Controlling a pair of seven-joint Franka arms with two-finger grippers.
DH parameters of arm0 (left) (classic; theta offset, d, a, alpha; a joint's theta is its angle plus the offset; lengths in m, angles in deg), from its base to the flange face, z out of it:
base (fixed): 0 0 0 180
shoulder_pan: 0 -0.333 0 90
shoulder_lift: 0 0 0 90
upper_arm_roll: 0 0.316 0.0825 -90
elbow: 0 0 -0.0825 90
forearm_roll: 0 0.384 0 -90
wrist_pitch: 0 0 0.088 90
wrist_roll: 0 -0.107 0 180
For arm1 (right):
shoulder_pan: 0 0.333 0 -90
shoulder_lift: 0 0 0 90
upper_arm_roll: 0 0.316 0.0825 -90
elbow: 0 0 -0.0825 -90
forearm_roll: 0 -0.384 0 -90
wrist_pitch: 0 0 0.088 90
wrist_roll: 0 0.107 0 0
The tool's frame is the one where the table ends.
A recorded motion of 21 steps. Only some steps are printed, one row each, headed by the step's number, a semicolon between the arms.
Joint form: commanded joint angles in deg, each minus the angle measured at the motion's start. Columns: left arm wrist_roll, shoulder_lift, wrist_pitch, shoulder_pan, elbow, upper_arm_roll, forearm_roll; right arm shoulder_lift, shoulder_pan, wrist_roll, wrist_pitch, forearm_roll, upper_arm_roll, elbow.
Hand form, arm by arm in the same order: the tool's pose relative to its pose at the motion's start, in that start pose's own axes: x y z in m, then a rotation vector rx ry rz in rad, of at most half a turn. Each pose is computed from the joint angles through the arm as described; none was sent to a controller.
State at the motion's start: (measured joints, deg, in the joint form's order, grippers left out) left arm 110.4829 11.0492 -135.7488 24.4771 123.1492 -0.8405 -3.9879; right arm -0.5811 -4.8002 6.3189 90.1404 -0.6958 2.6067 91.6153
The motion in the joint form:
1: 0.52 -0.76 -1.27 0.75 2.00 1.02 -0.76; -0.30 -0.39 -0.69 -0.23 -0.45 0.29 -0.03
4: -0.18 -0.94 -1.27 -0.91 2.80 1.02 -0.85; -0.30 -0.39 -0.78 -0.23 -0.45 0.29 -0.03
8: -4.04 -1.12 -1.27 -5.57 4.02 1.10 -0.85; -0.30 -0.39 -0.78 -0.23 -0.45 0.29 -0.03
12: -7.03 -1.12 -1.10 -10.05 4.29 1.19 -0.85; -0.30 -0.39 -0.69 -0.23 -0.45 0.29 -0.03
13: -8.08 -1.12 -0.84 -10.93 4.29 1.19 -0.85; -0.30 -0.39 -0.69 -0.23 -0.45 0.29 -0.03
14: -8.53 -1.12 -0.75 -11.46 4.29 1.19 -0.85; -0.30 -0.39 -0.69 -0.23 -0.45 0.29 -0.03
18: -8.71 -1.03 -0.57 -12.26 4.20 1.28 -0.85; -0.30 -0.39 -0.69 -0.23 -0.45 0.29 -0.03
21: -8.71 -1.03 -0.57 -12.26 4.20 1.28 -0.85; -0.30 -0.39 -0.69 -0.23 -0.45 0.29 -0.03
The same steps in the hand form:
1: 0.0060 -0.0068 0.0049 0.0007 -0.0045 -0.0241; -0.0019 0.0002 -0.0028 0.0077 0.0010 -0.0104
4: 0.0228 -0.0048 0.0080 0.0092 -0.0013 -0.0425; -0.0019 0.0002 -0.0028 0.0077 0.0010 -0.0119
8: 0.0683 0.0035 0.0125 0.0214 0.0045 -0.0588; -0.0019 0.0002 -0.0028 0.0077 0.0010 -0.0119
12: 0.1108 0.0125 0.0122 0.0244 0.0055 -0.0865; -0.0019 0.0002 -0.0028 0.0077 0.0010 -0.0104
13: 0.1190 0.0137 0.0121 0.0281 0.0060 -0.0835; -0.0019 0.0002 -0.0028 0.0077 0.0010 -0.0104
14: 0.1240 0.0145 0.0120 0.0291 0.0060 -0.0848; -0.0019 0.0002 -0.0028 0.0077 0.0010 -0.0104
18: 0.1322 0.0161 0.0120 0.0313 0.0066 -0.0972; -0.0019 0.0002 -0.0028 0.0077 0.0010 -0.0104
21: 0.1322 0.0161 0.0120 0.0313 0.0066 -0.0972; -0.0019 0.0002 -0.0028 0.0077 0.0010 -0.0104

